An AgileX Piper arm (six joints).
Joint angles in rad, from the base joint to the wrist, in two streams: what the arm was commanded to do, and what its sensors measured. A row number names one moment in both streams.
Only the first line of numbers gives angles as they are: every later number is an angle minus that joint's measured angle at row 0.
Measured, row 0:
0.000, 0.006, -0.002, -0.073, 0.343, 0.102
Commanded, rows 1 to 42:
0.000, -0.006, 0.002, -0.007, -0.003, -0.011
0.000, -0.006, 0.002, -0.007, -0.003, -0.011
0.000, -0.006, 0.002, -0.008, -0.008, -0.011
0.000, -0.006, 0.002, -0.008, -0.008, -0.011
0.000, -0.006, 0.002, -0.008, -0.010, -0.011
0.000, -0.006, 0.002, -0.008, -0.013, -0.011
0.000, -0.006, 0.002, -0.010, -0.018, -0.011
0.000, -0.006, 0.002, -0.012, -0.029, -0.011
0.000, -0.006, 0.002, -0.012, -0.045, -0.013
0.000, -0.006, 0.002, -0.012, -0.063, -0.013
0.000, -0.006, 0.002, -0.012, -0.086, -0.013
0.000, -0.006, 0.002, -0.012, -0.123, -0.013
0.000, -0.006, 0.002, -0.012, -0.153, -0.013
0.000, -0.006, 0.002, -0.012, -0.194, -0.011
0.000, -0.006, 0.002, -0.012, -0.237, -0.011
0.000, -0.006, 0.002, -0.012, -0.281, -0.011
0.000, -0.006, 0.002, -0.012, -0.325, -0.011
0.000, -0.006, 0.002, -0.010, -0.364, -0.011
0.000, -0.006, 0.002, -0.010, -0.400, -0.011
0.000, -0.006, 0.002, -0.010, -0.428, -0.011
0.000, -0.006, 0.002, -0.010, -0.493, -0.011
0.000, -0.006, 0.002, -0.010, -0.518, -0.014
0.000, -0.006, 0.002, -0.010, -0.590, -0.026
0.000, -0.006, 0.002, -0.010, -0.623, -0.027
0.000, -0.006, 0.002, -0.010, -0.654, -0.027
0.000, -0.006, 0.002, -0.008, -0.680, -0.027
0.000, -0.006, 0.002, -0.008, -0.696, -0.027
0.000, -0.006, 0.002, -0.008, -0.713, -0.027
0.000, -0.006, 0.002, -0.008, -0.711, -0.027
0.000, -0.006, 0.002, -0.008, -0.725, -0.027
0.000, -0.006, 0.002, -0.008, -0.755, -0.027
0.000, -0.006, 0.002, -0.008, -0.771, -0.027
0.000, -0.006, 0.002, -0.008, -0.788, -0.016
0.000, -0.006, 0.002, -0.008, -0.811, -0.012
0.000, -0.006, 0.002, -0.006, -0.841, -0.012
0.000, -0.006, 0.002, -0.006, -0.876, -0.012
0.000, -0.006, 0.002, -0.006, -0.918, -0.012
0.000, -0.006, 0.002, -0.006, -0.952, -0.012
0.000, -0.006, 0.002, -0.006, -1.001, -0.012
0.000, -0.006, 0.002, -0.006, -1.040, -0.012
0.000, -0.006, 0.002, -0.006, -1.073, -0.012
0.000, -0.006, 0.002, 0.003, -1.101, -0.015
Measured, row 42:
0.000, -0.002, 0.000, -0.002, -0.975, -0.016
